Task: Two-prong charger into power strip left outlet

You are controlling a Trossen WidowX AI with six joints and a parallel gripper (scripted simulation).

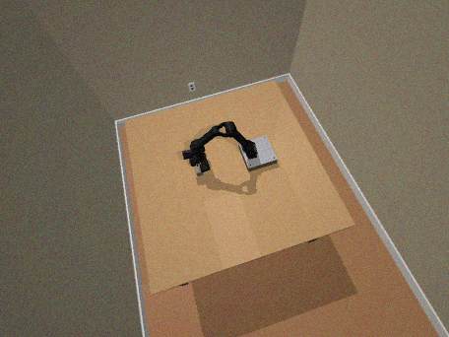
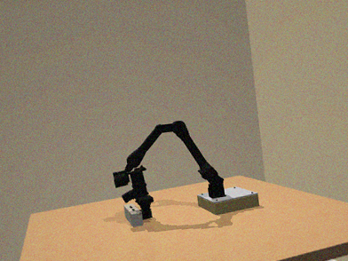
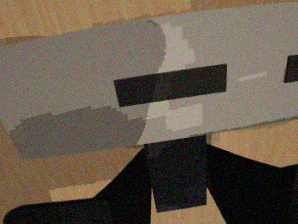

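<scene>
The black two-prong charger is 20 mm ahead of my gripper tip and 10 mm above it.
</scene>
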